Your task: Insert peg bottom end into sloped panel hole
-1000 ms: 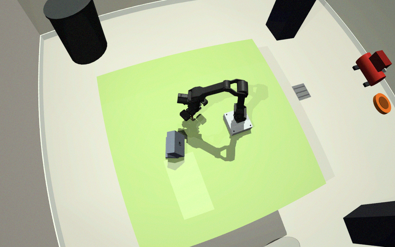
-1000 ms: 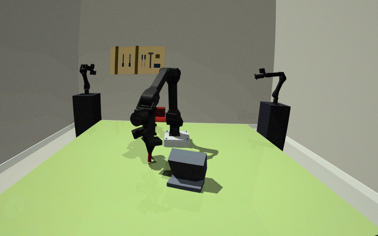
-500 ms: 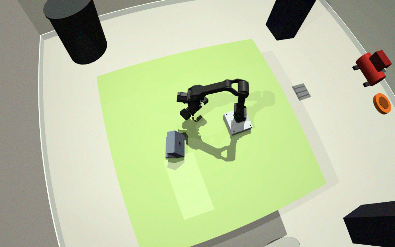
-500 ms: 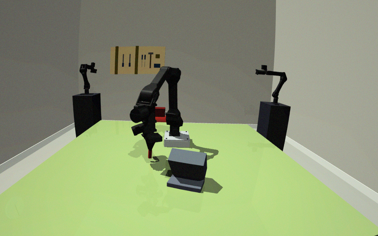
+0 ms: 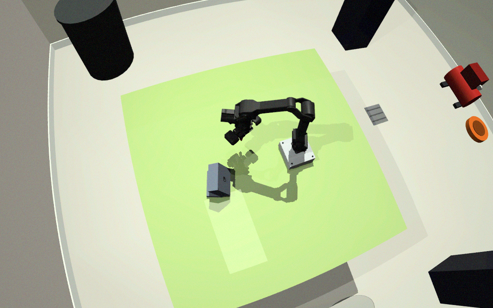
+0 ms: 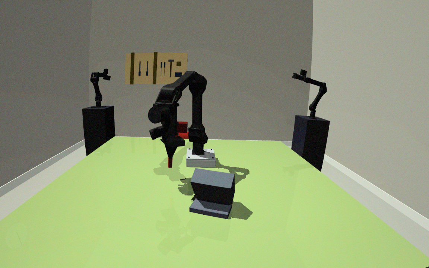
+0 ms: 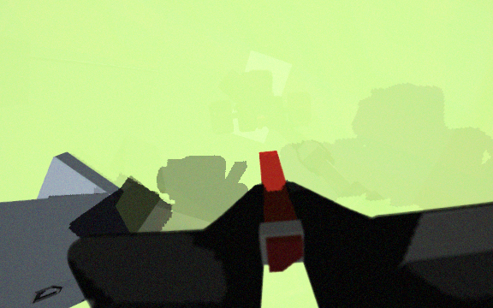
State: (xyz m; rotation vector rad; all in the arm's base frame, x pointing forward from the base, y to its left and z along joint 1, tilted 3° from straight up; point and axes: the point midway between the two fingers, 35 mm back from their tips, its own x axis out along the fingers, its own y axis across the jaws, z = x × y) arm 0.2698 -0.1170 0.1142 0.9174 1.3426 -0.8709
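My gripper tip is 170 mm short of the grey sloped panel, 160 mm to the right of it and 40 mm above it. Round my gripper tip: red square peg (20 mm above).
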